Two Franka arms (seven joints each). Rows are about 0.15 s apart.
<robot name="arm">
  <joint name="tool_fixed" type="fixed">
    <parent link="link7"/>
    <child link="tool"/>
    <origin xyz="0 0 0.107" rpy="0 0 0"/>
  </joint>
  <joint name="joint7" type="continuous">
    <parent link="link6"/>
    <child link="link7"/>
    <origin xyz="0.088 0 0" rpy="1.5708 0 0"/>
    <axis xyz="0 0 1"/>
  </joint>
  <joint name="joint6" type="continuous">
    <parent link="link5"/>
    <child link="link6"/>
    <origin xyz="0 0 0" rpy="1.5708 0 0"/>
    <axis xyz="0 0 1"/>
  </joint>
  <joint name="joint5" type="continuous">
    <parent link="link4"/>
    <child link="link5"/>
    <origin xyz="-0.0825 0.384 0" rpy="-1.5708 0 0"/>
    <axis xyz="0 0 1"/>
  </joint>
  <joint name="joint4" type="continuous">
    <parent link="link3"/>
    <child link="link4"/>
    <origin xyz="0.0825 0 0" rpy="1.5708 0 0"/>
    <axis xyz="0 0 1"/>
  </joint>
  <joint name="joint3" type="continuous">
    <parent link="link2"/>
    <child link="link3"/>
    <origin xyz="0 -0.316 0" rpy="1.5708 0 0"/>
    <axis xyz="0 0 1"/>
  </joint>
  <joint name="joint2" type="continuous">
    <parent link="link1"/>
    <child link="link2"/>
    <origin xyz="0 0 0" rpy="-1.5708 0 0"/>
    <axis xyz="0 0 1"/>
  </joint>
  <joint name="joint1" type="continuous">
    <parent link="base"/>
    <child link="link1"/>
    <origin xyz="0 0 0.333" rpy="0 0 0"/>
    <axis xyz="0 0 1"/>
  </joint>
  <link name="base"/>
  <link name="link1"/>
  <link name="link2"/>
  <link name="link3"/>
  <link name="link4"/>
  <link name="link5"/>
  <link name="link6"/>
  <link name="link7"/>
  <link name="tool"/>
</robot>
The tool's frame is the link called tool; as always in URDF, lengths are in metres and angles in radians. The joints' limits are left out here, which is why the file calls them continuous.
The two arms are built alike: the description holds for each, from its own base.
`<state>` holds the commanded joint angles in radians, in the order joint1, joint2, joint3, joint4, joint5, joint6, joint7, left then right.
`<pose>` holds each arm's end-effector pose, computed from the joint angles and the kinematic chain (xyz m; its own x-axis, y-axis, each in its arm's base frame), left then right.
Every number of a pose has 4 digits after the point.
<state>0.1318 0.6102 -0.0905 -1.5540 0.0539 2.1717 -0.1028 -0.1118 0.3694 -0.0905 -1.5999 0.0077 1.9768 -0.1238</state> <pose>0.7009 0.0404 0.2934 0.9915 0.1300 0.0095 0.1299 -0.9915 0.0081 0.6535 -0.1265 0.4194 0.9972 -0.0751 0.0057 -0.0753 -0.9968 0.0264</pose>
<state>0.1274 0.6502 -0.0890 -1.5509 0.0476 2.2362 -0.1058 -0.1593 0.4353 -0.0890 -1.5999 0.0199 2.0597 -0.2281</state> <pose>0.7066 0.0381 0.2724 0.9903 0.1344 0.0361 0.1338 -0.9908 0.0192 0.6601 -0.1586 0.3827 0.9996 -0.0203 0.0211 -0.0208 -0.9995 0.0251</pose>
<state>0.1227 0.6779 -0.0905 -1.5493 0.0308 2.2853 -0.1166 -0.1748 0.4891 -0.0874 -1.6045 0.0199 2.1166 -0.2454</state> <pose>0.7104 0.0335 0.2582 0.9869 0.1512 0.0567 0.1492 -0.9880 0.0391 0.6643 -0.1694 0.3490 0.9997 -0.0159 0.0184 -0.0165 -0.9994 0.0291</pose>
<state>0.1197 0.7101 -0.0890 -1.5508 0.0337 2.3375 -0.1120 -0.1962 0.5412 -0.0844 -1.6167 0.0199 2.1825 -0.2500</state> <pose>0.7126 0.0323 0.2396 0.9866 0.1446 0.0753 0.1419 -0.9891 0.0406 0.6648 -0.1831 0.3136 0.9994 -0.0289 0.0191 -0.0295 -0.9990 0.0326</pose>
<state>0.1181 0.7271 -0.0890 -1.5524 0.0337 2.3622 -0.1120 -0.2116 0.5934 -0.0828 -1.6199 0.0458 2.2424 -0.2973</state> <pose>0.7130 0.0310 0.2292 0.9863 0.1438 0.0813 0.1407 -0.9891 0.0428 0.6658 -0.1928 0.2815 0.9996 -0.0100 0.0273 -0.0105 -0.9998 0.0183</pose>
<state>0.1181 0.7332 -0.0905 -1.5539 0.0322 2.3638 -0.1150 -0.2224 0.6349 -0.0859 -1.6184 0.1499 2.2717 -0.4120</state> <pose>0.7121 0.0300 0.2244 0.9863 0.1469 0.0749 0.1438 -0.9886 0.0451 0.6648 -0.1997 0.2563 0.9987 0.0242 0.0441 0.0265 -0.9983 -0.0523</pose>
